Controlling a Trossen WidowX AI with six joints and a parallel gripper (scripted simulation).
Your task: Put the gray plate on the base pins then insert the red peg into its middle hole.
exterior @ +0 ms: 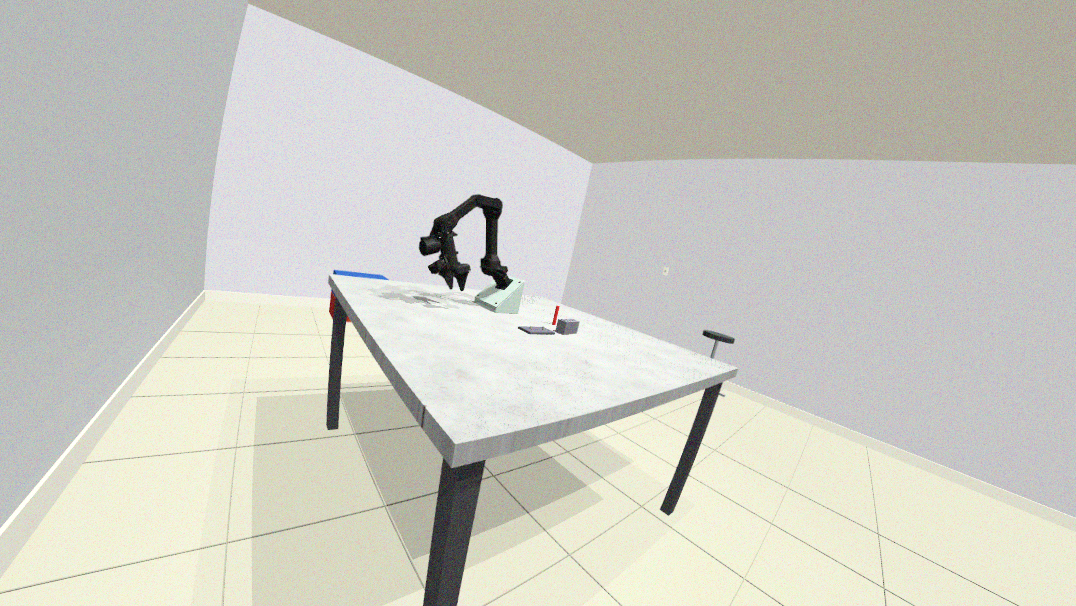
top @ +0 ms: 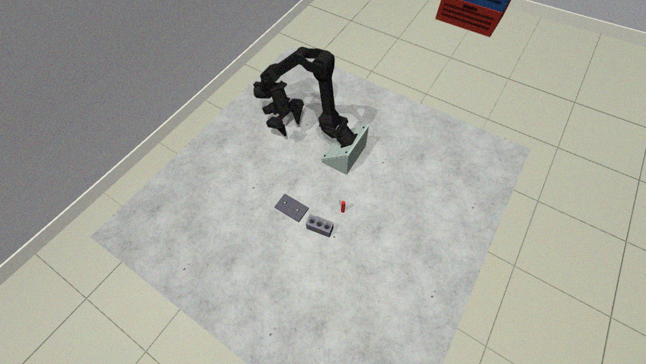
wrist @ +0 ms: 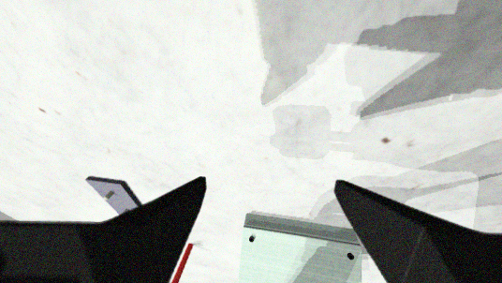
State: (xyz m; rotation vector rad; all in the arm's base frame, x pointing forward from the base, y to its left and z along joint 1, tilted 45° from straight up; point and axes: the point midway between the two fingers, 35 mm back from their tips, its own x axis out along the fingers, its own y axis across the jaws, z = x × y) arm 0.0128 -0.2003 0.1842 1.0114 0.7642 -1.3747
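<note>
The gray plate lies 33 cm ahead of my gripper tip, 29 cm to the left of it and 3 cm below it. Round my gripper tip: red peg: 23 cm ahead, 34 cm to the left, 3 cm below; base: 30 cm ahead, 15 cm to the left, 6 cm below.
</note>
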